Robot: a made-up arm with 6 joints. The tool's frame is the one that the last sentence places. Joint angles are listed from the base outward.
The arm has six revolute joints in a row. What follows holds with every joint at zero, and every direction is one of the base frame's.
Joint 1 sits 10 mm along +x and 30 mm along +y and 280 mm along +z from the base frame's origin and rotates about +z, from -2.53 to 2.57 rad.
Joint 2 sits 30 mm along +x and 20 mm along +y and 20 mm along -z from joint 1 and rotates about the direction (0.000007, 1, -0.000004), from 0.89 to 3.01 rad.
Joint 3 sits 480 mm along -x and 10 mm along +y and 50 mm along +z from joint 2 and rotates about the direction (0.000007, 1, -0.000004), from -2.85 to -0.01 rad.
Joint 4 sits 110 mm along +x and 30 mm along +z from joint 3 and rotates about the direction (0.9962, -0.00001, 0.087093), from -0.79 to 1.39 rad.
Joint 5 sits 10 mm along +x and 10 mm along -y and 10 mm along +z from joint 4 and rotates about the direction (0.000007, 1, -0.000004), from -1.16 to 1.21 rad.
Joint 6 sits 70 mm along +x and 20 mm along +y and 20 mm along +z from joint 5 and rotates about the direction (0.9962, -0.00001, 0.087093), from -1.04 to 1.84 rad.
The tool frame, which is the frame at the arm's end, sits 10 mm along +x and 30 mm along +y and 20 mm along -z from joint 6; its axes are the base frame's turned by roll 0.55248, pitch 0.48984 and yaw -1.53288 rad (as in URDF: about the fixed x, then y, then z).
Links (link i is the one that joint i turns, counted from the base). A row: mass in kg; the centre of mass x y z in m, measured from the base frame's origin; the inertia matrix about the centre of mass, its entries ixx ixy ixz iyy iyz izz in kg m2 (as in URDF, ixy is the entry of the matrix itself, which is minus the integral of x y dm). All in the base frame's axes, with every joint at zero. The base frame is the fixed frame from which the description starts. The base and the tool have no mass.
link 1: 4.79; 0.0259 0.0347 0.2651; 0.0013 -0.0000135 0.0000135 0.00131 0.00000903 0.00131
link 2: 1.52; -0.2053 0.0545 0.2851; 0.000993 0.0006 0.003 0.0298 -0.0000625 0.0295
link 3: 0.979; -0.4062 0.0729 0.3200; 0.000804 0 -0.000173 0.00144 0 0.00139
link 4: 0.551; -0.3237 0.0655 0.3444; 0.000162 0 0 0.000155 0 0.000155
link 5: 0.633; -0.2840 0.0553 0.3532; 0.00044 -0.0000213 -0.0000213 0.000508 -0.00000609 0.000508
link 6: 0.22; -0.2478 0.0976 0.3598; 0.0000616 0 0 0.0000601 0 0.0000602
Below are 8 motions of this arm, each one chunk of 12 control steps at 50 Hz.
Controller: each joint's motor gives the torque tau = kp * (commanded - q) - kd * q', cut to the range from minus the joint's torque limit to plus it. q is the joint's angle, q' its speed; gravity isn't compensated. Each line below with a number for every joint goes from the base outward.
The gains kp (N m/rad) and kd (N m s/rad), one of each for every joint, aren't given. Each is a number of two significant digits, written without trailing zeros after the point. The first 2 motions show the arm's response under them.
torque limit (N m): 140 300 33 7.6 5.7 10
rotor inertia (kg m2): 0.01 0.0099 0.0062 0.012 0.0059 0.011
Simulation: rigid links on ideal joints. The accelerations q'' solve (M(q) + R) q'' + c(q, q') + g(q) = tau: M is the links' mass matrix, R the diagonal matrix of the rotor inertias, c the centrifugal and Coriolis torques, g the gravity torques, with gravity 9.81 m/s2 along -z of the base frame. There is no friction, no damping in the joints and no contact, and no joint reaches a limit. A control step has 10 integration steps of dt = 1/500 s. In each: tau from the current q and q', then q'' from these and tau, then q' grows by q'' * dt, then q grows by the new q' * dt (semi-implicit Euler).
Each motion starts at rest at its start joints. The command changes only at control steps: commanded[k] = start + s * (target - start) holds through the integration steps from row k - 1 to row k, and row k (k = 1, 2, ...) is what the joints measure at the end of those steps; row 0 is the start. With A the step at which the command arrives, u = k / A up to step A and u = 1 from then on. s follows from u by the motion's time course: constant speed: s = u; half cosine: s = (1 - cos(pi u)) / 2; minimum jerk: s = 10 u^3 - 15 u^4 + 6 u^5; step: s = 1 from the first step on.
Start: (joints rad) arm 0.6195 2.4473 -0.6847 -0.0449 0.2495 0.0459
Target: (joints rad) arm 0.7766 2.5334 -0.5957 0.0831 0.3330 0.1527
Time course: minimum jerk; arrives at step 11
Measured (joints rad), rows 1 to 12:
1: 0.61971 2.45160 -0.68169 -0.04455 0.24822 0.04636
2: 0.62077 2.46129 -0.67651 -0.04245 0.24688 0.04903
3: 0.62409 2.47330 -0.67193 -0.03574 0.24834 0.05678
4: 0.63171 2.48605 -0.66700 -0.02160 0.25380 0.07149
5: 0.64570 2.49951 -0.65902 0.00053 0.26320 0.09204
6: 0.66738 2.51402 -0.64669 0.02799 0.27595 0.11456
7: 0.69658 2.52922 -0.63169 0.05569 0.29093 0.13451
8: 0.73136 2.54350 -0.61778 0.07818 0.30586 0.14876
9: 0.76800 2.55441 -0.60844 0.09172 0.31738 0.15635
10: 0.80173 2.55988 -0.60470 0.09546 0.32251 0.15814
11: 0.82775 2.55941 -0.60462 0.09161 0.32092 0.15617
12: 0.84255 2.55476 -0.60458 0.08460 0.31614 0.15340
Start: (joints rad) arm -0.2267 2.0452 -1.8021 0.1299 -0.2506 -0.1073
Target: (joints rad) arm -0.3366 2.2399 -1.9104 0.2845 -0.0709 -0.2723
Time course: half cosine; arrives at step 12
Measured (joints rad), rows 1 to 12:
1: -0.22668 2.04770 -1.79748 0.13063 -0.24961 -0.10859
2: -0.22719 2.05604 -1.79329 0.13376 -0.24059 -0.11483
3: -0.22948 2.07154 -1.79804 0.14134 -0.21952 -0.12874
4: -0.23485 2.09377 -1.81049 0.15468 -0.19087 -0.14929
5: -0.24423 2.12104 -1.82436 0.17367 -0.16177 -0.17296
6: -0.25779 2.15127 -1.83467 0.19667 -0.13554 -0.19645
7: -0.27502 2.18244 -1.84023 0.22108 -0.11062 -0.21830
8: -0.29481 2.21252 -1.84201 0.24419 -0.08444 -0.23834
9: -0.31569 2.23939 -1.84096 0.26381 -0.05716 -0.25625
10: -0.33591 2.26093 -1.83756 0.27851 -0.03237 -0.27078
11: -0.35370 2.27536 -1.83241 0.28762 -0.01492 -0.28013
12: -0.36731 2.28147 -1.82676 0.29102 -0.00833 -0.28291
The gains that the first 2 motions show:
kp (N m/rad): 270 770 59 21 13 29
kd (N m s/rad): 3.1 8 0.65 0.24 0.093 0.19
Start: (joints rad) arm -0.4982 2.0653 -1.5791 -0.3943 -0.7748 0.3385
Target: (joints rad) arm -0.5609 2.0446 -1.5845 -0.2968 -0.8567 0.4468
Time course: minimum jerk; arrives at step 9
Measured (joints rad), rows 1 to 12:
1: -0.49814 2.06717 -1.57147 -0.39444 -0.77654 0.33916
2: -0.49851 2.07158 -1.55540 -0.39484 -0.77647 0.34312
3: -0.50064 2.07647 -1.53775 -0.39368 -0.77108 0.35457
4: -0.50615 2.07947 -1.52304 -0.38759 -0.76400 0.37549
5: -0.51618 2.07895 -1.51426 -0.37390 -0.76310 0.40271
6: -0.53076 2.07468 -1.51376 -0.35256 -0.77434 0.42897
7: -0.54841 2.06785 -1.52252 -0.32660 -0.79748 0.44708
8: -0.56625 2.06039 -1.53861 -0.30102 -0.82622 0.45373
9: -0.58083 2.05409 -1.55681 -0.28095 -0.85172 0.45095
10: -0.58931 2.05003 -1.57045 -0.26973 -0.86712 0.44517
11: -0.59047 2.04863 -1.57502 -0.26826 -0.86973 0.44248
12: -0.58493 2.04983 -1.57045 -0.27528 -0.86099 0.44412

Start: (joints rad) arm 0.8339 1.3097 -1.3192 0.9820 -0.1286 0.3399
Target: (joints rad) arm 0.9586 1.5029 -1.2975 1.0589 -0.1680 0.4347
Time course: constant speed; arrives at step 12
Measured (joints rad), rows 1 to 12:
1: 0.84465 1.31306 -1.31125 0.98518 -0.13529 0.34396
2: 0.85746 1.32335 -1.29736 0.99245 -0.14024 0.35361
3: 0.86766 1.34172 -1.28626 1.00266 -0.13859 0.36544
4: 0.87647 1.36610 -1.27926 1.01342 -0.13327 0.37547
5: 0.88495 1.39245 -1.27339 1.02236 -0.12869 0.38238
6: 0.89377 1.41677 -1.26601 1.02877 -0.12742 0.38773
7: 0.90339 1.43673 -1.25747 1.03375 -0.12932 0.39390
8: 0.91399 1.45205 -1.25069 1.03894 -0.13285 0.40191
9: 0.92536 1.46415 -1.24864 1.04518 -0.13704 0.41110
10: 0.93702 1.47519 -1.25199 1.05214 -0.14221 0.42013
11: 0.94841 1.48714 -1.25867 1.05887 -0.14922 0.42832
12: 0.95917 1.50119 -1.26510 1.06476 -0.15797 0.43592

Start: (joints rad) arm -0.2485 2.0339 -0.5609 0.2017 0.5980 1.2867
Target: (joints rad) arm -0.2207 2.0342 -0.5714 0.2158 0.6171 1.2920
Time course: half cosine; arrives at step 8
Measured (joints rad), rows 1 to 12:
1: -0.24809 2.03720 -0.55477 0.20188 0.59568 1.28699
2: -0.24679 2.04360 -0.54594 0.20235 0.59385 1.28787
3: -0.24425 2.04900 -0.54397 0.20344 0.59635 1.28926
4: -0.24013 2.05112 -0.55042 0.20570 0.60112 1.29078
5: -0.23441 2.05012 -0.56009 0.20929 0.60379 1.29204
6: -0.22761 2.04759 -0.56675 0.21355 0.60293 1.29276
7: -0.22075 2.04520 -0.56757 0.21719 0.60145 1.29292
8: -0.21525 2.04392 -0.56360 0.21896 0.60330 1.29260
9: -0.21233 2.04381 -0.55800 0.21842 0.60969 1.29203
10: -0.21236 2.04438 -0.55384 0.21631 0.61801 1.29161
11: -0.21479 2.04506 -0.55267 0.21401 0.62364 1.29165
12: -0.21845 2.04554 -0.55427 0.21273 0.62314 1.29212

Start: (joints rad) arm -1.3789 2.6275 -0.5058 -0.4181 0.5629 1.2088
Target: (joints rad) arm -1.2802 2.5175 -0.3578 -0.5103 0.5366 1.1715
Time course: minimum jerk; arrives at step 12
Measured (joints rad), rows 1 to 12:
1: -1.37879 2.63179 -0.50511 -0.41821 0.56096 1.20893
2: -1.37829 2.63941 -0.50659 -0.41928 0.55417 1.20888
3: -1.37682 2.64329 -0.51147 -0.42279 0.53993 1.20788
4: -1.37340 2.63844 -0.51466 -0.42997 0.51819 1.20534
5: -1.36682 2.62363 -0.50850 -0.44116 0.49493 1.20098
6: -1.35592 2.60119 -0.48820 -0.45570 0.48071 1.19487
7: -1.33999 2.57561 -0.45426 -0.47229 0.48414 1.18750
8: -1.31931 2.55185 -0.41196 -0.48914 0.50587 1.17982
9: -1.29558 2.53365 -0.36986 -0.50411 0.53738 1.17307
10: -1.27193 2.52268 -0.33755 -0.51482 0.56511 1.16839
11: -1.25220 2.51881 -0.32226 -0.51954 0.57701 1.16651
12: -1.23976 2.52074 -0.32564 -0.51826 0.56776 1.16741

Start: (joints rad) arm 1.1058 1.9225 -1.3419 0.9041 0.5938 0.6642
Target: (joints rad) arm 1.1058 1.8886 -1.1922 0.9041 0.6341 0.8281
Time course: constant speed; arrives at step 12
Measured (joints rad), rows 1 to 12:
1: 1.10589 1.92352 -1.32919 0.90441 0.59300 0.67063
2: 1.10591 1.92568 -1.30011 0.90421 0.59443 0.68767
3: 1.10563 1.92773 -1.26631 0.90237 0.60185 0.70969
4: 1.10511 1.92841 -1.23835 0.89903 0.61437 0.72854
5: 1.10467 1.92679 -1.22115 0.89554 0.62675 0.74093
6: 1.10461 1.92267 -1.21372 0.89365 0.63346 0.74968
7: 1.10503 1.91677 -1.21147 0.89439 0.63268 0.75974
8: 1.10574 1.91036 -1.20923 0.89740 0.62734 0.77359
9: 1.10639 1.90473 -1.20340 0.90118 0.62275 0.78995
10: 1.10672 1.90071 -1.19268 0.90393 0.62314 0.80591
11: 1.10666 1.89846 -1.17773 0.90452 0.62928 0.81975
12: 1.10633 1.89747 -1.16039 0.90296 0.63861 0.83198

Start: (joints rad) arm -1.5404 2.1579 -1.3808 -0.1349 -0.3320 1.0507
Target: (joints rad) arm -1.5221 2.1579 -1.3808 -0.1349 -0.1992 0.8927
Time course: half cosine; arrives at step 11
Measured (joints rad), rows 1 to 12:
1: -1.54024 2.16040 -1.37448 -0.13484 -0.33179 1.04926
2: -1.53976 2.16623 -1.36136 -0.13509 -0.32359 1.04224
3: -1.53895 2.17314 -1.34771 -0.13602 -0.29959 1.02633
4: -1.53774 2.17886 -1.33698 -0.13755 -0.26182 1.00256
5: -1.53607 2.18186 -1.33004 -0.13927 -0.22090 0.97541
6: -1.53384 2.18178 -1.32697 -0.14066 -0.18877 0.94962
7: -1.53101 2.17931 -1.32808 -0.14133 -0.17181 0.92778
8: -1.52765 2.17572 -1.33339 -0.14109 -0.16899 0.91033
9: -1.52398 2.17230 -1.34161 -0.14010 -0.17454 0.89713
10: -1.52043 2.16993 -1.35001 -0.13885 -0.18204 0.88866
11: -1.51753 2.16892 -1.35553 -0.13796 -0.18739 0.88606
12: -1.51573 2.16920 -1.35647 -0.13790 -0.18884 0.88875

